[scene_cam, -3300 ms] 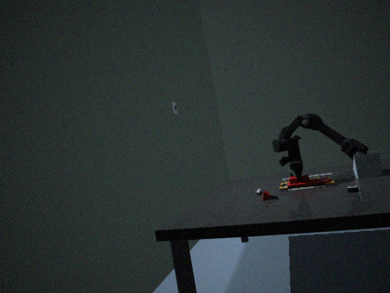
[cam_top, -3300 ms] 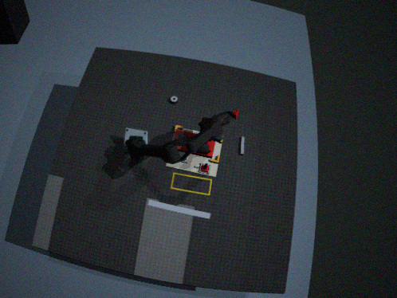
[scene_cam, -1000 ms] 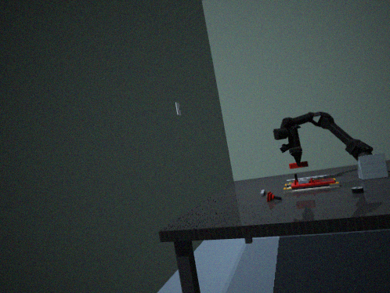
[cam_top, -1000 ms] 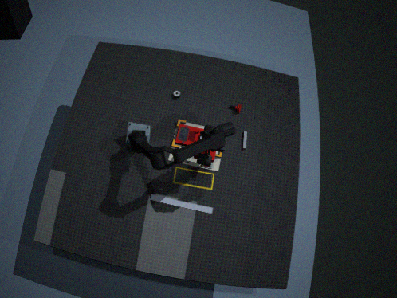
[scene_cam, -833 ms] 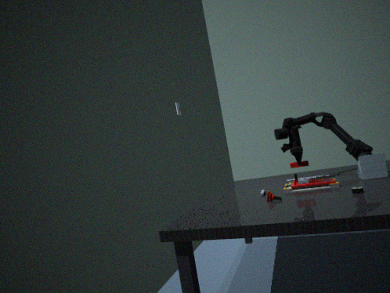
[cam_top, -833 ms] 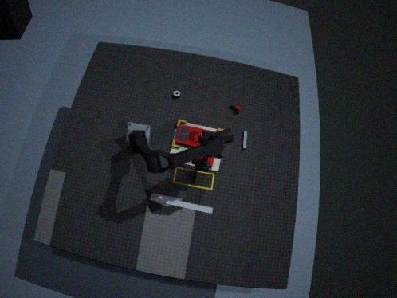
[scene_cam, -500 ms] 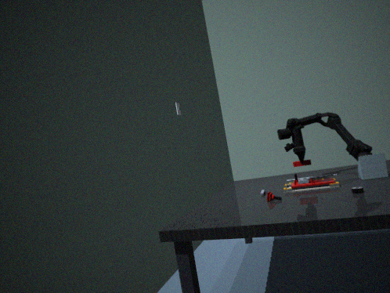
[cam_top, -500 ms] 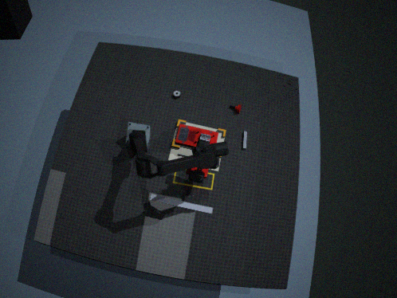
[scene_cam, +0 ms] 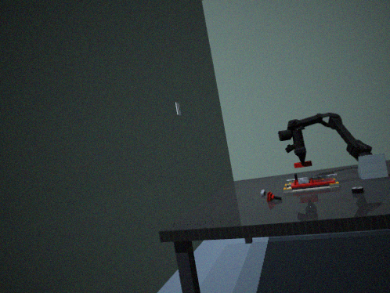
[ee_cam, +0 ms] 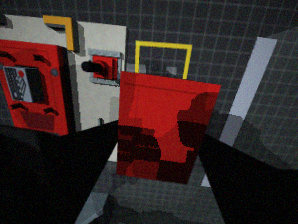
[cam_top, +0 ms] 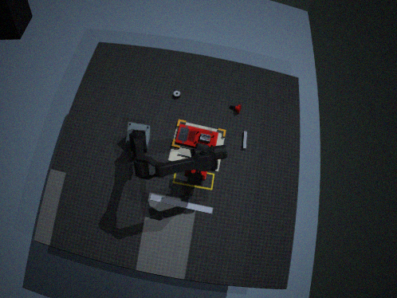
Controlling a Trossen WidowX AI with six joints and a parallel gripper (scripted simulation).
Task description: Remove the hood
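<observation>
Now: gripper tip 5 cm past the long pale strip, 14 cm to the left of it and 10 cm above it. The rest, counted from my gripper tip: grey ring (13 cm behind, 46 cm to the left, 9 cm below); red hood (right at my gripper tip).
</observation>
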